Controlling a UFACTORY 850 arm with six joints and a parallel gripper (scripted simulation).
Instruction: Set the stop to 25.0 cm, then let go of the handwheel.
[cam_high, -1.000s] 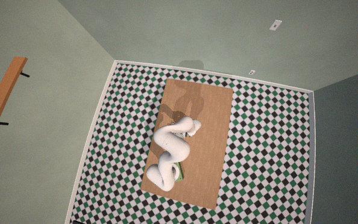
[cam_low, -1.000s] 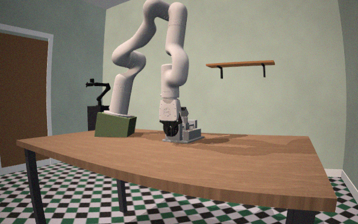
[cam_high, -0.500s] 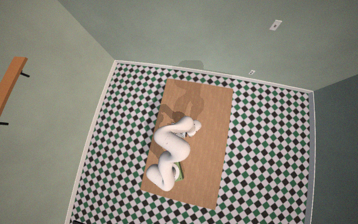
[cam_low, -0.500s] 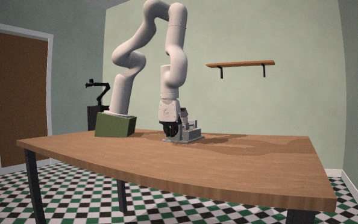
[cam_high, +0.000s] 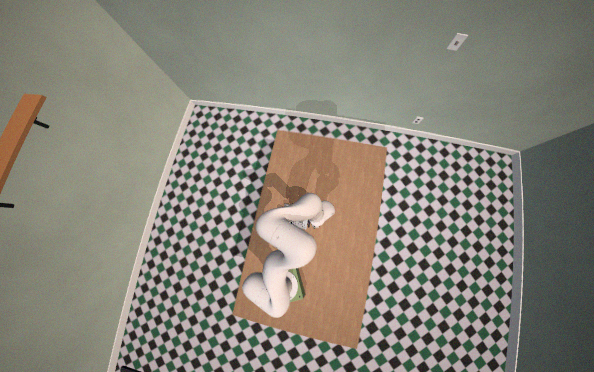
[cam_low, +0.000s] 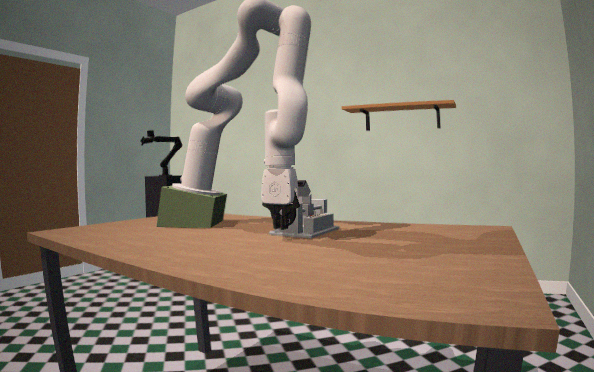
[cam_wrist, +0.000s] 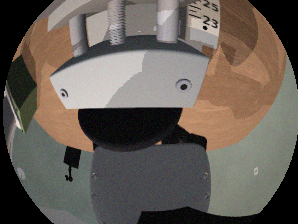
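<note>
The handwheel is 2 cm to the left of my hand.
</note>
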